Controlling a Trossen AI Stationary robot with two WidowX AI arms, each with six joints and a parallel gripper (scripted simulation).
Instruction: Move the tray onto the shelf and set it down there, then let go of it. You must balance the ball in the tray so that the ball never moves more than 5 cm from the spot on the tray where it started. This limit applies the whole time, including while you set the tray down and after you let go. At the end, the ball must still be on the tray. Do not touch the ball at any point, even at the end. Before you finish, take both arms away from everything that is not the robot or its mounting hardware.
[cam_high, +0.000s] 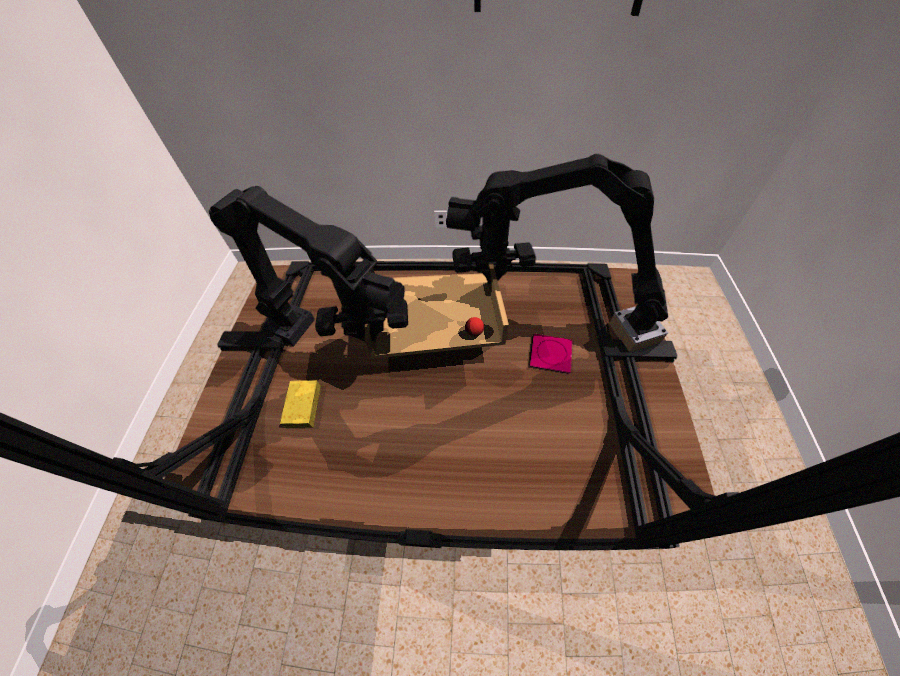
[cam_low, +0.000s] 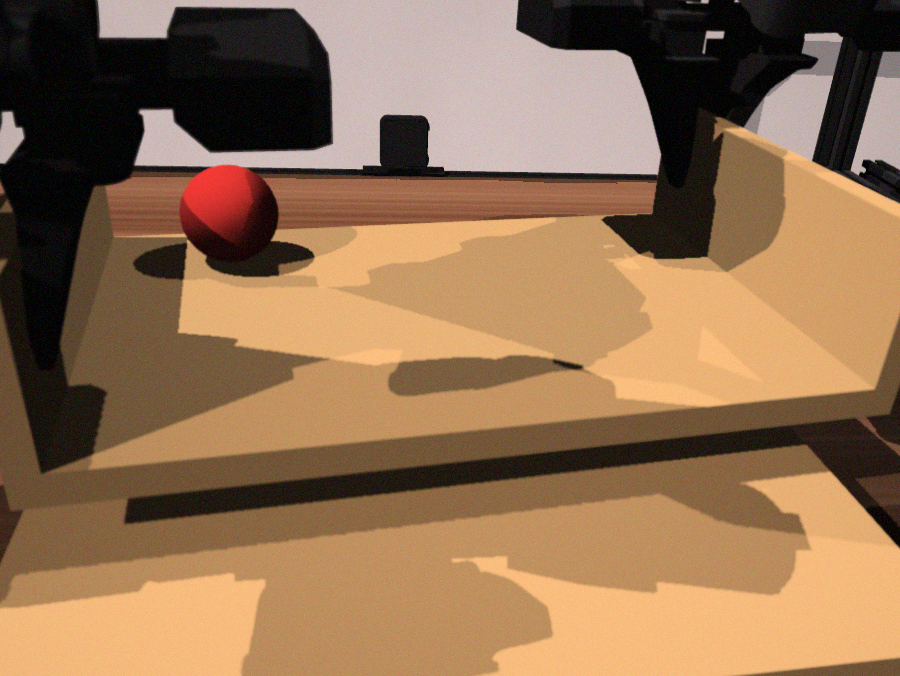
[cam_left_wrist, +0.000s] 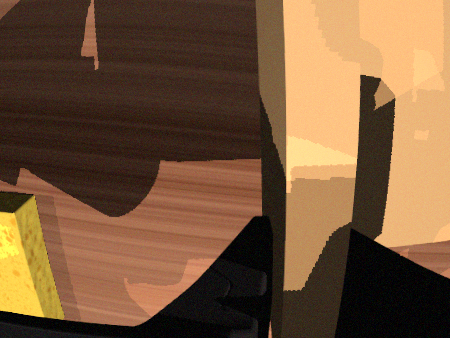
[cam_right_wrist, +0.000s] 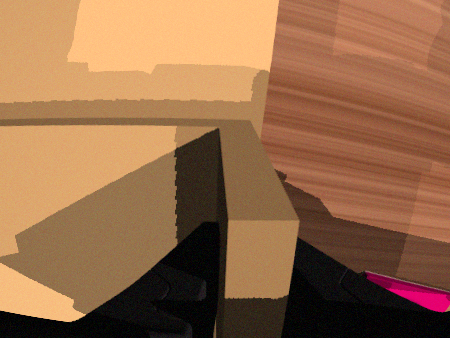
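Now: right hand 14 cm past the red ball, 4 cm to the right of it and 4 cm above it. From my right hand the other things lie so: tan tray: 13 cm to the left, 9 cm behind, 5 cm below; yellow sponge: 44 cm to the left, 31 cm behind, 13 cm below; magenta square object: 16 cm to the right, 14 cm below, 13 cm behind.
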